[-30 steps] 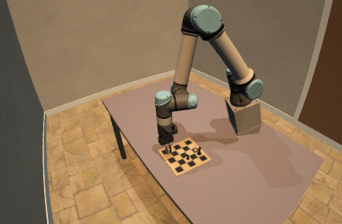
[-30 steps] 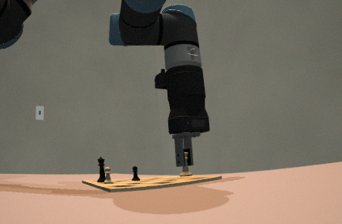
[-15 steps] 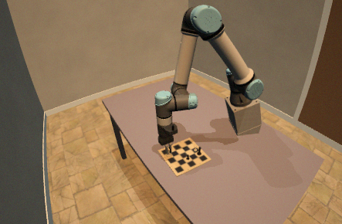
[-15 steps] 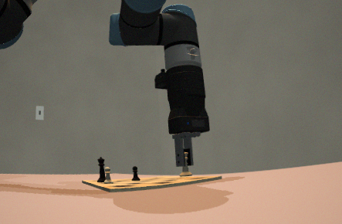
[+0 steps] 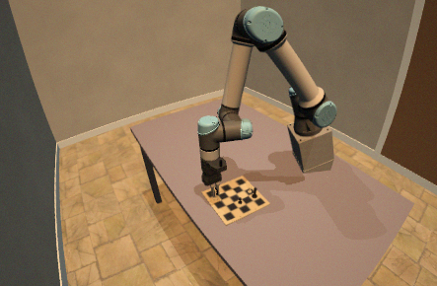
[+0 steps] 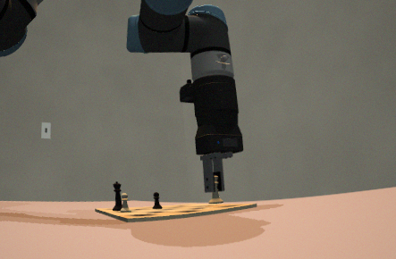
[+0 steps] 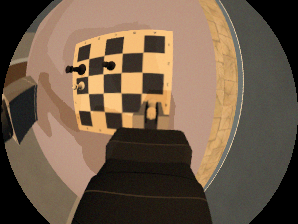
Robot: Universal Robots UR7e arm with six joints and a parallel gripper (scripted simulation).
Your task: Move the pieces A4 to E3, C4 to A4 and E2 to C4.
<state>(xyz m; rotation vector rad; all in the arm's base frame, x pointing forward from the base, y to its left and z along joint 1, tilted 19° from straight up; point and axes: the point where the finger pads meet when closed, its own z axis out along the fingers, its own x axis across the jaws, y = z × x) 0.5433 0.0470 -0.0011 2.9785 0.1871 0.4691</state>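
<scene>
Right now my hand is 10 mm above the tall white piece. Round my hand: chessboard (80 mm behind, 50 mm below, 30 mm to the left); then white pawn (160 mm behind, 30 mm below, 20 mm to the left); then black pawn (90 mm behind, 60 mm to the left, 30 mm below).
</scene>
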